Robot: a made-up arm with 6 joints.
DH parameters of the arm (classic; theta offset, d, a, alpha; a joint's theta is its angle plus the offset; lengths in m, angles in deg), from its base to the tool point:
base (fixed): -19.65 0 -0.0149 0
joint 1: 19.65 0.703 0.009 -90
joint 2: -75.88 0 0.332 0
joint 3: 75.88 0.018 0.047 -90
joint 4: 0 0.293 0.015 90
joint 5: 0 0.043 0.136 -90
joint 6: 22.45 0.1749 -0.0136 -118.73
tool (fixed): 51.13 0.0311 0 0
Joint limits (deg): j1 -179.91..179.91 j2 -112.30..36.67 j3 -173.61..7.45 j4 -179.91..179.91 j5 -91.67..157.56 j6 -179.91..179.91
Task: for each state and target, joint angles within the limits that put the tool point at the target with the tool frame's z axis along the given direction. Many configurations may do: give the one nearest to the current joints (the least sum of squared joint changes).
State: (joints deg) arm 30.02 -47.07 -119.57 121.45 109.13 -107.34
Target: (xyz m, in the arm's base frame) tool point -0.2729 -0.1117 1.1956 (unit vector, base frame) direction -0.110 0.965 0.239
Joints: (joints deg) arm 59.54 -60.29 -83.68 122.61 153.70 -56.70
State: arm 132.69 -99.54 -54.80 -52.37 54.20 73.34
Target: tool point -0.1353 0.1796 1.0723 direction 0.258 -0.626 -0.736
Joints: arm 116.95 -65.39 -46.80 -60.52 48.16 94.52
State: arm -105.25 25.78 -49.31 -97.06 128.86 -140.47
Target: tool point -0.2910 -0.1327 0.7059 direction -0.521 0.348 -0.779
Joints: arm -119.41 36.54 -35.07 -83.06 157.40 -109.28
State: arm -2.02 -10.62 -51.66 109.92 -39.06 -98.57
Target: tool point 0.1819 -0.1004 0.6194 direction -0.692 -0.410 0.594
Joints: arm 14.83 11.33 -28.99 137.82 -25.57 -98.47
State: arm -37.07 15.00 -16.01 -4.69 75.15 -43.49
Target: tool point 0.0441 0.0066 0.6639 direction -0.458 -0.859 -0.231
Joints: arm -50.54 4.52 -13.71 4.20 115.69 -28.18
